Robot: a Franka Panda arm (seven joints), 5 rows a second.
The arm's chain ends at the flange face. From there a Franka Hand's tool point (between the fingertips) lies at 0.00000 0.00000 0.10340 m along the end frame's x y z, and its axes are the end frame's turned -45 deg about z.
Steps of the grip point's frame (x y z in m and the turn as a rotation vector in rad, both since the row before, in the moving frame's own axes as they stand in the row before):
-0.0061 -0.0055 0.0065 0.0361 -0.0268 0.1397
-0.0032 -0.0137 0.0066 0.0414 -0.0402 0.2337
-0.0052 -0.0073 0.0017 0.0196 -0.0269 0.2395
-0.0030 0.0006 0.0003 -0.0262 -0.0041 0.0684
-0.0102 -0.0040 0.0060 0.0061 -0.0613 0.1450
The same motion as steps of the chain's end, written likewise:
-0.0037 0.0014 0.0066 0.0066 -0.0445 0.1397
-0.0061 -0.0066 0.0068 0.0008 -0.0577 0.2337
-0.0054 -0.0016 0.0018 -0.0052 -0.0329 0.2395
-0.0032 0.0003 0.0003 -0.0214 0.0156 0.0684
-0.0048 0.0007 0.0062 -0.0390 -0.0477 0.1450

